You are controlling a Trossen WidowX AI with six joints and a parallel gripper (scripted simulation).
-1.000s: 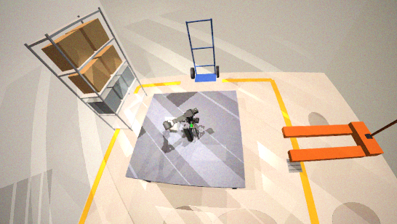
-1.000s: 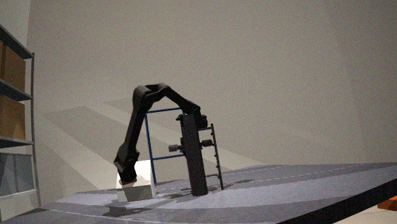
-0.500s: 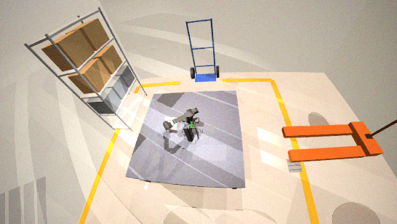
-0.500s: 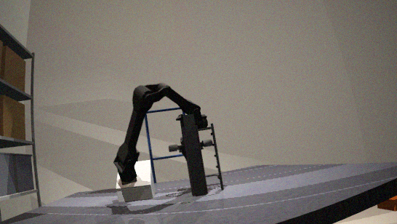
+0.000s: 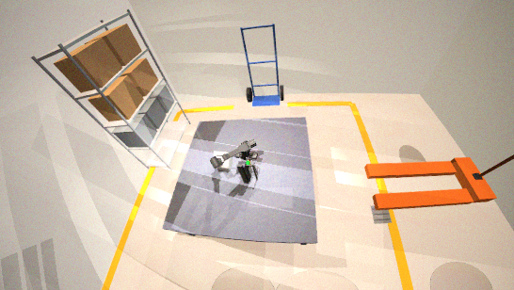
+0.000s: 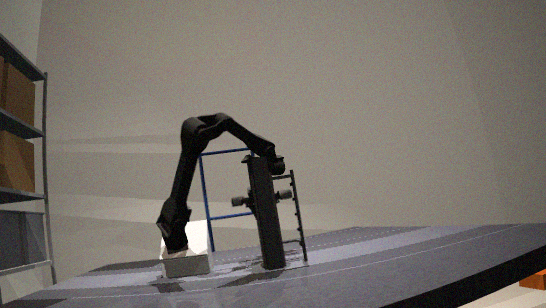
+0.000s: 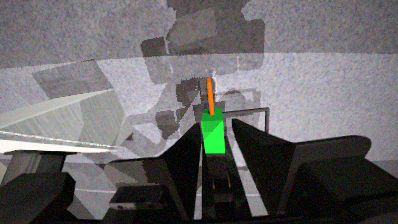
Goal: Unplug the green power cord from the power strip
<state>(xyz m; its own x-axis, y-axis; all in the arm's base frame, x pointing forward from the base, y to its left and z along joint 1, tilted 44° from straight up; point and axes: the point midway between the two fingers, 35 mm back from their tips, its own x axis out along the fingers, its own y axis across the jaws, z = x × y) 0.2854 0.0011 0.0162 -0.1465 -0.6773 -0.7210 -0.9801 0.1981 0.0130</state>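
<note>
Right now my gripper tip is 4 cm to the left of the green plug, 2 cm above it and 1 cm past it.
</note>
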